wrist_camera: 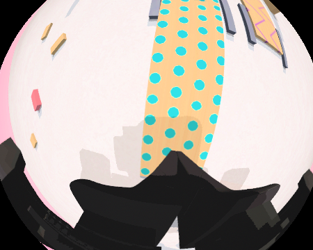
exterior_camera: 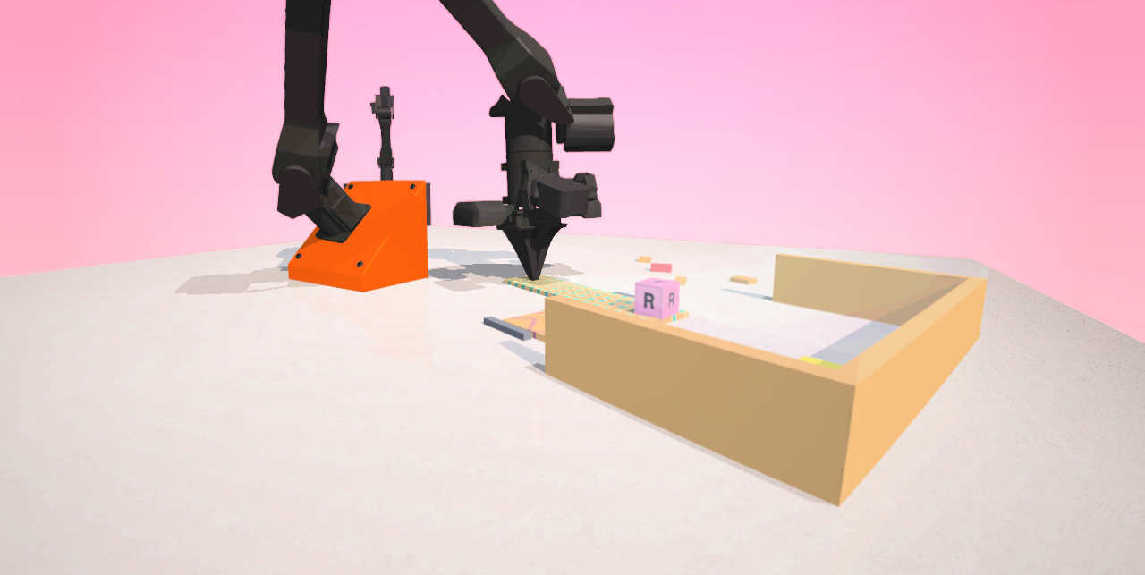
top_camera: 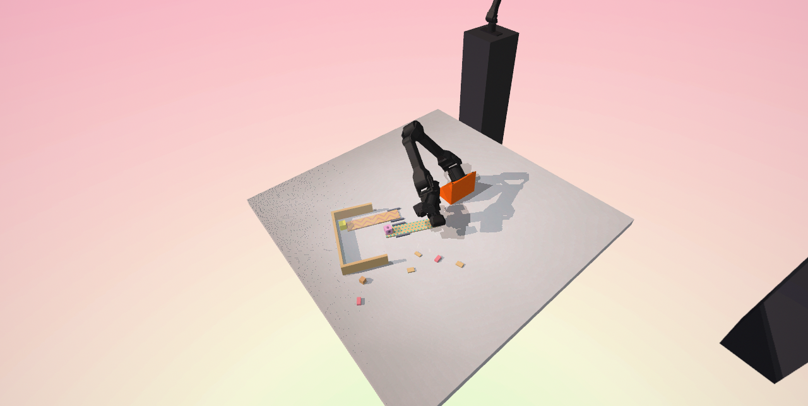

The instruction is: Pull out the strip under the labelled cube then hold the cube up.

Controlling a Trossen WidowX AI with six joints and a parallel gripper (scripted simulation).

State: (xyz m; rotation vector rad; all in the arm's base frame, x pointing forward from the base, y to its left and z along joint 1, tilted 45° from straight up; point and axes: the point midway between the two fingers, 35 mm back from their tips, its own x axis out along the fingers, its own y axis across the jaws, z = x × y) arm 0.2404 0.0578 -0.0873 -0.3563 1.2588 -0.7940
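Now: gripper tip 9 cm short of the dotted strip and 3 cm to the left of it. From my gripper tip the other things lie so: cube marked r: 19 cm ahead, 7 cm to the right, 2 cm above.
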